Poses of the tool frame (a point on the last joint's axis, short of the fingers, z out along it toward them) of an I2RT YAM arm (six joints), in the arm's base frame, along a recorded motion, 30 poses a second.
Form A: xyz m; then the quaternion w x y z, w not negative.
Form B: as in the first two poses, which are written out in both.
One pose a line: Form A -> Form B
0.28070 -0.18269 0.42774 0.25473 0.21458 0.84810 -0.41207 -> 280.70 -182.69 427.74 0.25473 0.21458 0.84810 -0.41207
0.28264 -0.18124 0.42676 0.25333 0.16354 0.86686 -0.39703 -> 282.64 -181.24 426.76 0.25333 0.16354 0.86686 -0.39703
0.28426 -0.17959 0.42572 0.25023 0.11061 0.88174 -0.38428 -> 284.26 -179.59 425.72 0.25023 0.11061 0.88174 -0.38428
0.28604 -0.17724 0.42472 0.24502 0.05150 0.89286 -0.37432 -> 286.04 -177.24 424.72 0.24502 0.05150 0.89286 -0.37432
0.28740 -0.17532 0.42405 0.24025 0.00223 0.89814 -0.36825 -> 287.40 -175.32 424.05 0.24025 0.00223 0.89814 -0.36825
